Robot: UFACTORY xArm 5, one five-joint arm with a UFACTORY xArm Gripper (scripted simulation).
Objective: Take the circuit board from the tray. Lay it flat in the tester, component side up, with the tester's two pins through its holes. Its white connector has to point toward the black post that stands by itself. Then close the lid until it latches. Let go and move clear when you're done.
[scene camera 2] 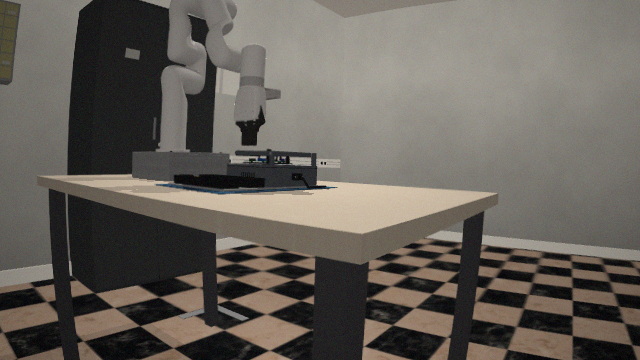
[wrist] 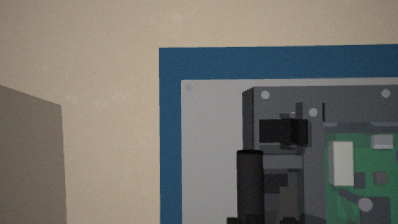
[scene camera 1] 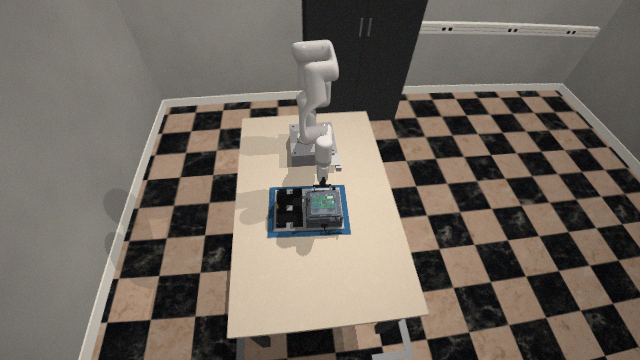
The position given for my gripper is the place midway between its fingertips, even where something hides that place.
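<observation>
My own gripper (scene camera 2: 248,145) is there for me to see. And as for the wrist view, what I see there is a dark block (wrist: 295,131).
</observation>
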